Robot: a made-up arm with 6 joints. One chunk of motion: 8 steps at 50 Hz.
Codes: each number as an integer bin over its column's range. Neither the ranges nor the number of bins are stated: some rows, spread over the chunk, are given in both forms.
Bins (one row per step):
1: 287 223 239 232 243 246
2: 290 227 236 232 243 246
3: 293 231 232 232 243 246
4: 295 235 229 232 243 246
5: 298 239 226 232 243 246
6: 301 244 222 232 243 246
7: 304 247 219 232 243 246
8: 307 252 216 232 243 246
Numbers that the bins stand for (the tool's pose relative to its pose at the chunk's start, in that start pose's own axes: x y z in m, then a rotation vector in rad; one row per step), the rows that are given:
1: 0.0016 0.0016 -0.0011 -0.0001 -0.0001 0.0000
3: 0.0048 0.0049 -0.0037 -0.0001 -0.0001 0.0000
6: 0.0090 0.0103 -0.0075 -0.0001 -0.0001 0.0000
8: 0.0122 0.0136 -0.0097 -0.0001 -0.0001 0.0000
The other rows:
2: 0.0032 0.0033 -0.0023 -0.0001 -0.0001 0.0000
4: 0.0059 0.0066 -0.0049 -0.0001 -0.0001 0.0000
5: 0.0075 0.0082 -0.0060 -0.0001 -0.0001 0.0000
7: 0.0106 0.0115 -0.0086 -0.0001 -0.0001 0.0000

